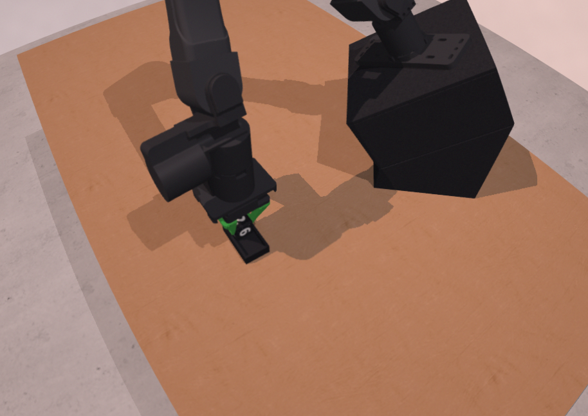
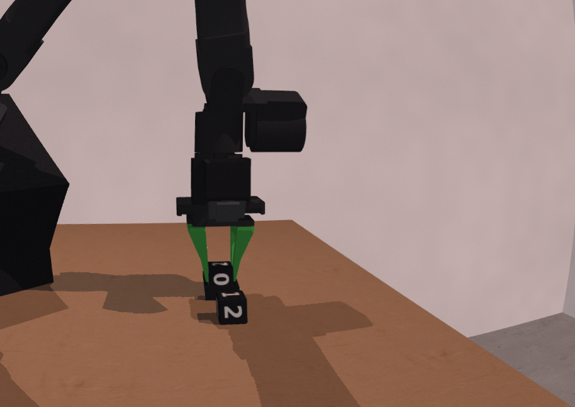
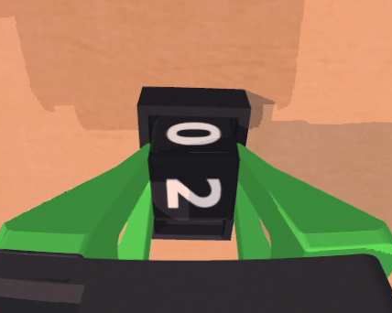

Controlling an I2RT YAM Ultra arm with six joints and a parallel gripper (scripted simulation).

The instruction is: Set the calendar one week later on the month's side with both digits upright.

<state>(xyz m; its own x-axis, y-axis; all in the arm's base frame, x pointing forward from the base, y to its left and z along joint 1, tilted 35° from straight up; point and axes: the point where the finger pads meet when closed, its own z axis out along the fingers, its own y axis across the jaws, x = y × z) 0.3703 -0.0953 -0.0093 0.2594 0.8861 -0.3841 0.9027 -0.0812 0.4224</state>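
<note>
Right now my hand is 2 cm to the right of the black tray and 2 cm above it.
</note>
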